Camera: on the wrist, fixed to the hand. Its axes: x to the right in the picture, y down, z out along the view.
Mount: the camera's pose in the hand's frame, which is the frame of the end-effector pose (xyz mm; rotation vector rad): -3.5 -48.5 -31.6 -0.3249 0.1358 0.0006
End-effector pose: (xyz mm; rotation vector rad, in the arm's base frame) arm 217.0 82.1 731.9 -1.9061 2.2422 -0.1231
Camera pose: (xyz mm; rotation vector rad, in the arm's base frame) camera 258.1 75.4 772.3 1.9593 -2.3003 -0.1151
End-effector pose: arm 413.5 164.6 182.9 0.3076 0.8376 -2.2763
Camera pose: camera 383.0 213.9 183.6 0.3145 1.2571 -2.0925
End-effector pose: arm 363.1 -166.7 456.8 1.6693 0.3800 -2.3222
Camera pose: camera 374.9 -110.0 453.4 1.6634 0.7398 -2.0186
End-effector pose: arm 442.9 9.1 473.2 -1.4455 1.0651 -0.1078
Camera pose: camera 446.3 -21.9 522.1 -1.7489 1.2353 -0.0332
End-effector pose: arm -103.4 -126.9 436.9 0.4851 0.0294 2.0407
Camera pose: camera -72.4 -99.8 396.0 0.1433 -0.2173 2.0262
